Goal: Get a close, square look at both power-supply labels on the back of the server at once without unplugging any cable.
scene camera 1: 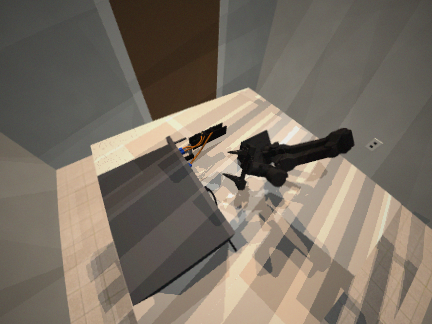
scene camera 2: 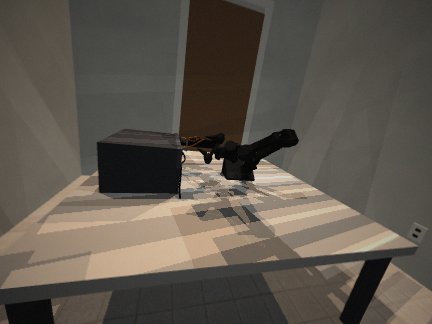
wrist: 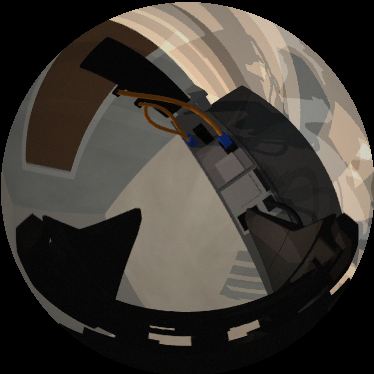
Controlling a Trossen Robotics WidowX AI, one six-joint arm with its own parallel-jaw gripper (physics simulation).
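Pixels of known places: gripper, between the fingertips: (scene camera 1: 224, 163) (scene camera 2: 201, 142) (wrist: 194, 214); arm's base, origin of its link: (scene camera 1: 266, 151) (scene camera 2: 246, 168).
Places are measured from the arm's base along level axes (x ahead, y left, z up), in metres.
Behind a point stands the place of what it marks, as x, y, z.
Note:
The dark server (scene camera 1: 165, 215) @(0.600, 0.001, 0.148) (scene camera 2: 140, 167) @(0.629, 0.164, 0.056) lies on the table with its back toward the arm. In the wrist view its grey back panel (wrist: 207, 160) @(0.423, -0.136, 0.130) runs steeply slanted, right of centre. Two pale label-like rectangles, the upper label (wrist: 232, 166) @(0.427, -0.097, 0.099) and the lower label (wrist: 242, 192) @(0.434, -0.051, 0.109), show there at a slant; no text is readable. Orange cables (scene camera 1: 202, 145) (wrist: 170, 100) @(0.303, -0.175, 0.104) end in blue plugs at the panel. A black cable (scene camera 1: 212, 194) @(0.414, 0.018, 0.062) (wrist: 287, 207) @(0.407, 0.011, 0.062) also leaves the back. My gripper (scene camera 1: 227, 163) @(0.313, -0.026, 0.145) (scene camera 2: 201, 144) @(0.313, -0.026, 0.145) (wrist: 194, 214) @(0.313, -0.026, 0.145) is open and empty, off the back; its right finger covers the panel's lower end.
A black block (scene camera 1: 216, 133) @(0.208, -0.195, 0.116) (wrist: 130, 70) @(0.225, -0.196, 0.106) holds the orange cables' other ends, beyond the server's far back corner. The arm's base (scene camera 2: 237, 169) @(0.062, -0.001, -0.007) stands on the table (scene camera 1: 200, 300) @(0.678, 0.262, -0.063) (scene camera 2: 150, 250) @(0.598, 0.504, -0.063). A brown door (scene camera 1: 175, 50) (scene camera 2: 220, 65) and a wall outlet (scene camera 1: 374, 144) (scene camera 2: 416, 233) are behind.

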